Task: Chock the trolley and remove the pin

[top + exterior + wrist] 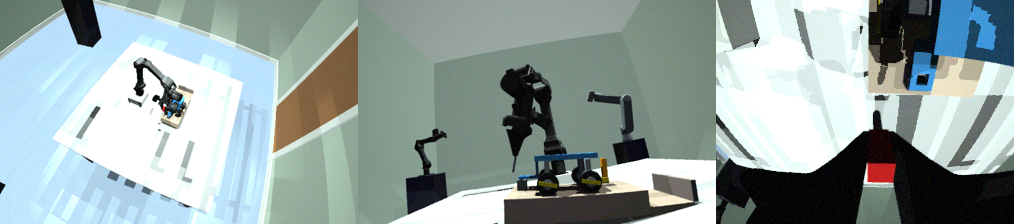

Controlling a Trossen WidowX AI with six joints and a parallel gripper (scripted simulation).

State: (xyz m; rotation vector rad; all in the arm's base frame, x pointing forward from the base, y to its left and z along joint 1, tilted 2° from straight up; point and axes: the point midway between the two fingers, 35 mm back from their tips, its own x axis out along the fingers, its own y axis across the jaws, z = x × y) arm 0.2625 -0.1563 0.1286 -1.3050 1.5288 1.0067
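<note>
Now: the yellow chock 210 mm to the left of my gripper tip, 90 mm below it and 40 mm ahead of it. Also, from my gripper tip: red-headed stop pin (right at my gripper tip); trolley (120 mm to the left, 80 mm ahead, 60 mm below); dark end wall (380 mm to the left, 140 mm below, 110 mm ahead).
</note>
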